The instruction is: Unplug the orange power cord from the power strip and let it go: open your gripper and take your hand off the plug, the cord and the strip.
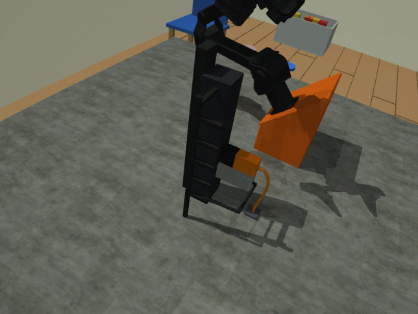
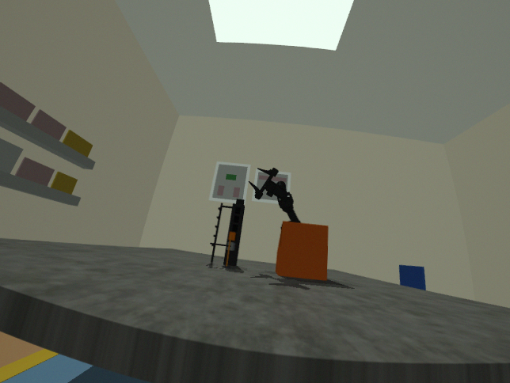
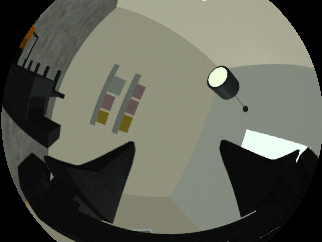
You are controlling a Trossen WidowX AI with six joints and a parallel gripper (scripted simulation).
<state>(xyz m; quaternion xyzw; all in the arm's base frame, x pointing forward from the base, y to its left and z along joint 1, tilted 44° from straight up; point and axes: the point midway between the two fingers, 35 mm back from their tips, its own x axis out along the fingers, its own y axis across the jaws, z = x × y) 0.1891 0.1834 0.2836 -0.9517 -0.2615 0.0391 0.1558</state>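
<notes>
My gripper tip is 5 cm short of the orange plug, 5 cm to the right of it and 32 cm above it.
</notes>
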